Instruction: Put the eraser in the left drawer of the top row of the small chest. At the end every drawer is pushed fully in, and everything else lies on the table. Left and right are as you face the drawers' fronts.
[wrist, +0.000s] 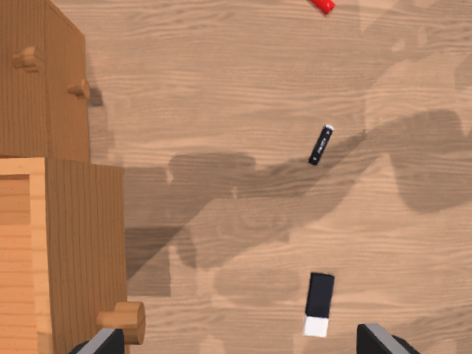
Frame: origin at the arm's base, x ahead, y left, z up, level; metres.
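Seen in the pictures: gripper, fingertip midpoint: (240, 353).
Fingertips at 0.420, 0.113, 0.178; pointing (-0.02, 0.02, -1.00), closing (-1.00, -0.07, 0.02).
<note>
A point is followed by its place in that frame, as x, y, z.
The eraser (319, 303) @(0.328, 0.173, -0.105), with a black sleeve and a white end, lies flat on the table at the lower right. The small chest (22, 100) @(0.580, -0.001, 0.037) is at the left edge, its fronts facing right. Its top-row left drawer (85, 240) @(0.482, 0.076, 0.167) is pulled out at the lower left, with its round knob (122, 322) @(0.468, 0.109, 0.162) near the left finger in the view; the part of its inside that shows holds no object. My gripper (240, 336) @(0.420, 0.113, 0.178) is open and empty, above the table, its fingertips at the bottom corners of the view. The eraser shows between them, nearer the right finger, and is not touched.
A small black stick-like item (321, 145) @(0.335, 0.008, -0.107) with a white tip lies on the table (200, 100) @(0.463, -0.034, -0.118) right of centre. A red item (324, 5) @(0.336, -0.142, -0.105) is cut off at the top edge. Two knobs of the right-hand drawers stick out at the upper left.
</note>
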